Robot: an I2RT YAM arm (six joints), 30 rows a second.
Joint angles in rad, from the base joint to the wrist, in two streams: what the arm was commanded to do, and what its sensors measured. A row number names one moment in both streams.
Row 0, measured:
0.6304, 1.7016, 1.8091, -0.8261, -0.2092, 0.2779
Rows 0 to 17, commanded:
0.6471, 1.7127, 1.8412, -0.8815, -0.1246, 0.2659
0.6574, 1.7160, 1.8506, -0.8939, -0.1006, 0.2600
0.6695, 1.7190, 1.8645, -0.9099, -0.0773, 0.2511
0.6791, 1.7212, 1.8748, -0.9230, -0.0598, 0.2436
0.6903, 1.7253, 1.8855, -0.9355, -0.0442, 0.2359
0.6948, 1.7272, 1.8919, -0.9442, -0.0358, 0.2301
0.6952, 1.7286, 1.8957, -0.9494, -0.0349, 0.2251
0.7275, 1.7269, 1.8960, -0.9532, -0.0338, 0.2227
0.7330, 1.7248, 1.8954, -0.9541, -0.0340, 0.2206
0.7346, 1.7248, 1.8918, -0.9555, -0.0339, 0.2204
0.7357, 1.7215, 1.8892, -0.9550, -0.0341, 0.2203
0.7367, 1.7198, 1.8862, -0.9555, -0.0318, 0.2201
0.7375, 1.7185, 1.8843, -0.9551, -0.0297, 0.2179
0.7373, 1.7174, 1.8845, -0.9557, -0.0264, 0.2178
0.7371, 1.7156, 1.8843, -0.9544, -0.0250, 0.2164
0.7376, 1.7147, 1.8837, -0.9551, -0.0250, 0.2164
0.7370, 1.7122, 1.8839, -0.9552, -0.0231, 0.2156
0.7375, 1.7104, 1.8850, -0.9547, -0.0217, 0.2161
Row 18, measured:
0.7296, 1.7271, 1.8687, -0.9348, -0.0391, 0.2321
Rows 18 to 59, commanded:
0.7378, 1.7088, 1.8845, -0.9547, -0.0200, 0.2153
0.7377, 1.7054, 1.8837, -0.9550, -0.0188, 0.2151
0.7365, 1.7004, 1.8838, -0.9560, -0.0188, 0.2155
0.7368, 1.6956, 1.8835, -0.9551, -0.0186, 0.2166
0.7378, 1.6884, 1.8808, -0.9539, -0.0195, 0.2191
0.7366, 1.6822, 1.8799, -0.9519, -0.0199, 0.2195
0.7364, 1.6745, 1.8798, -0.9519, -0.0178, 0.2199
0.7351, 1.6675, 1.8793, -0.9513, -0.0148, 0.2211
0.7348, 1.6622, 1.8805, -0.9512, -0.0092, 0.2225
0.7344, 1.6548, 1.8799, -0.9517, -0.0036, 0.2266
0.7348, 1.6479, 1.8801, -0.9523, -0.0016, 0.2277
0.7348, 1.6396, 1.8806, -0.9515, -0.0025, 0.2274
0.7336, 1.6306, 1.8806, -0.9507, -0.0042, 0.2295
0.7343, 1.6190, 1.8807, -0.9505, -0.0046, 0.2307
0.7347, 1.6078, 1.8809, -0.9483, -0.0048, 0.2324
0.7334, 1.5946, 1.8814, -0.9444, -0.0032, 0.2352
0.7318, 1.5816, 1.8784, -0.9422, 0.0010, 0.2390
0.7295, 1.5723, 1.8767, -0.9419, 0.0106, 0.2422
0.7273, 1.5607, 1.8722, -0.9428, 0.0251, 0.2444
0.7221, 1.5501, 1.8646, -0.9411, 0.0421, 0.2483
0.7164, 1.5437, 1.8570, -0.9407, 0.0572, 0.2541
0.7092, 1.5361, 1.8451, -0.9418, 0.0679, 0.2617
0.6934, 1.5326, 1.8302, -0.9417, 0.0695, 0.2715
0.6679, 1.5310, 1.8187, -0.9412, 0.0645, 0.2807
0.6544, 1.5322, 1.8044, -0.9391, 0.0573, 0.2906
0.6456, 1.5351, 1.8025, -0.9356, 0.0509, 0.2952
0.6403, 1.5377, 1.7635, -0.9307, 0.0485, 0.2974
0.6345, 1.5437, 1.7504, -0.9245, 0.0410, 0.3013
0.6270, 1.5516, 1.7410, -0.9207, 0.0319, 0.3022
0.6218, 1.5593, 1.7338, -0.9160, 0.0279, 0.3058
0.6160, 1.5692, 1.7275, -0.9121, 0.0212, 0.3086
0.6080, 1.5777, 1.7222, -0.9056, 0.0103, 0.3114
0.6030, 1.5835, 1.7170, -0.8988, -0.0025, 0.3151
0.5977, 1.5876, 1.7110, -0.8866, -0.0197, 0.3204
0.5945, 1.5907, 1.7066, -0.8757, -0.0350, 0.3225
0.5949, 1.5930, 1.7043, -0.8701, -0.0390, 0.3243
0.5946, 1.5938, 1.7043, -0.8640, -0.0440, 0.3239
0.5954, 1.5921, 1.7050, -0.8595, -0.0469, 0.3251
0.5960, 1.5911, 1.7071, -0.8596, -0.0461, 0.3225
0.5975, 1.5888, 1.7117, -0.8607, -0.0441, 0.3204
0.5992, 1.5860, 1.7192, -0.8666, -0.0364, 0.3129
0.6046, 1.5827, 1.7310, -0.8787, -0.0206, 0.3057
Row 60, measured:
0.5991, 1.6009, 1.7081, -0.8879, -0.0288, 0.3149
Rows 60 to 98, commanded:
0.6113, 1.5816, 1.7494, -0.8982, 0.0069, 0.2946
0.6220, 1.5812, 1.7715, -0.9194, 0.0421, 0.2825
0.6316, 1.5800, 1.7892, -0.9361, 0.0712, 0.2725
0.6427, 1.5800, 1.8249, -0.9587, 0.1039, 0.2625
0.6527, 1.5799, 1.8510, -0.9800, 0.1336, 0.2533
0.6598, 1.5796, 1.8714, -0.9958, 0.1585, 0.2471
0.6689, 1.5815, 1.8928, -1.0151, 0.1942, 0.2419
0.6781, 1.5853, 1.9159, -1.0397, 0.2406, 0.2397
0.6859, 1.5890, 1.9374, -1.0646, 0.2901, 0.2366
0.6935, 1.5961, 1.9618, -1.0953, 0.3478, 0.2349
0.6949, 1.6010, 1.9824, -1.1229, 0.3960, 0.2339
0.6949, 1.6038, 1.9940, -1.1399, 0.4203, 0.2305
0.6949, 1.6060, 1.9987, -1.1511, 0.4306, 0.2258
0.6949, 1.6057, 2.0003, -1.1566, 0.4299, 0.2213
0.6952, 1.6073, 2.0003, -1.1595, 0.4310, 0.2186
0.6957, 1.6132, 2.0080, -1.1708, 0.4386, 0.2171
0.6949, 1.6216, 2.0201, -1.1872, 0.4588, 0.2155
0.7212, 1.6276, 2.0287, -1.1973, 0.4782, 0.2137
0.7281, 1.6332, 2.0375, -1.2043, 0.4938, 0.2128
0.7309, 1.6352, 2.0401, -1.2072, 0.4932, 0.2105
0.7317, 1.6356, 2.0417, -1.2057, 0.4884, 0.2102
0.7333, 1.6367, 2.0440, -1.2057, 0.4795, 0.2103
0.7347, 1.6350, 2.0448, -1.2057, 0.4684, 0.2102
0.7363, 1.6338, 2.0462, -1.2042, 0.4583, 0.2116
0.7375, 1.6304, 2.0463, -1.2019, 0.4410, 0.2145
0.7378, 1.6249, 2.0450, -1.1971, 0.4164, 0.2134
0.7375, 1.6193, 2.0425, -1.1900, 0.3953, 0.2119
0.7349, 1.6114, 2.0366, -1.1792, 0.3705, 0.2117
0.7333, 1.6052, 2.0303, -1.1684, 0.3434, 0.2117
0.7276, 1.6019, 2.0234, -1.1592, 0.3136, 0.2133
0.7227, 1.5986, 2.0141, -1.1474, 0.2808, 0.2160
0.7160, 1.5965, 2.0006, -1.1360, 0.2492, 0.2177
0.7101, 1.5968, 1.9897, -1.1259, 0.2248, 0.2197
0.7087, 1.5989, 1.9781, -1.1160, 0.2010, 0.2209
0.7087, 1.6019, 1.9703, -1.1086, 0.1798, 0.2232
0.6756, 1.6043, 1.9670, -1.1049, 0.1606, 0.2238
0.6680, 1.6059, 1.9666, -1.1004, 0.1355, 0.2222
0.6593, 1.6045, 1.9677, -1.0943, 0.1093, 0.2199
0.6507, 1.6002, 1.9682, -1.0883, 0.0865, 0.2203
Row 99, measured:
0.6746, 1.6222, 1.9770, -1.1213, 0.1841, 0.2214
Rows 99 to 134, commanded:
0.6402, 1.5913, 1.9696, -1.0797, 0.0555, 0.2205
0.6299, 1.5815, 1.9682, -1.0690, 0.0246, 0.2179
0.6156, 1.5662, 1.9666, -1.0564, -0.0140, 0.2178
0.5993, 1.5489, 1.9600, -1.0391, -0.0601, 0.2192
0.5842, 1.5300, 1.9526, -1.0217, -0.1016, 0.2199
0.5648, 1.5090, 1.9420, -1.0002, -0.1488, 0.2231
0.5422, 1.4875, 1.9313, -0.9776, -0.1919, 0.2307
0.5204, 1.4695, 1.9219, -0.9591, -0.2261, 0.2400
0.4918, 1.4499, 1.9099, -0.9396, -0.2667, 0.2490
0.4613, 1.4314, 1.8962, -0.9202, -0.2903, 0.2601
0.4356, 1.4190, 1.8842, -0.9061, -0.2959, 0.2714
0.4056, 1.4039, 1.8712, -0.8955, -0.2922, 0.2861
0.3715, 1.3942, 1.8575, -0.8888, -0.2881, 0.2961
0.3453, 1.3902, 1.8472, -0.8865, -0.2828, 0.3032
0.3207, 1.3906, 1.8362, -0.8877, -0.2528, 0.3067
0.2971, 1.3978, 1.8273, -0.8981, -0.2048, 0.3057
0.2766, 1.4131, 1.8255, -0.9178, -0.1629, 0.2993
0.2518, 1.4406, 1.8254, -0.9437, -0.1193, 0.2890
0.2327, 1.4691, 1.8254, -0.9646, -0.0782, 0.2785
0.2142, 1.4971, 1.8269, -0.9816, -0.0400, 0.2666
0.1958, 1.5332, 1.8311, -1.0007, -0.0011, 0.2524
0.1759, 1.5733, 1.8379, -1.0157, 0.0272, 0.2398
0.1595, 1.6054, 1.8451, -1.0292, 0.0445, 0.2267
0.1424, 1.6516, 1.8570, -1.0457, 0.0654, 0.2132
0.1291, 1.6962, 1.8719, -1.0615, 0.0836, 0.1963
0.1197, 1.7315, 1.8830, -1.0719, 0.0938, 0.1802
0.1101, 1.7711, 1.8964, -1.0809, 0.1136, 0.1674
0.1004, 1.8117, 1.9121, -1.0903, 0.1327, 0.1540
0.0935, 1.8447, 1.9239, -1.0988, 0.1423, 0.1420
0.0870, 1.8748, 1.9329, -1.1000, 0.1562, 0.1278
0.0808, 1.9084, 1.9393, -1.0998, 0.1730, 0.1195
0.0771, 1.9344, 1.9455, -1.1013, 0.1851, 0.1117
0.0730, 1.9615, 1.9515, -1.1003, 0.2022, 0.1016
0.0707, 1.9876, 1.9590, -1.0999, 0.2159, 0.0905
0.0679, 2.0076, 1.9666, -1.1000, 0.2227, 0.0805
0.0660, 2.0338, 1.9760, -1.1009, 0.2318, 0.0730
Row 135, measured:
0.0719, 2.0083, 1.9240, -1.0611, 0.1555, 0.1265
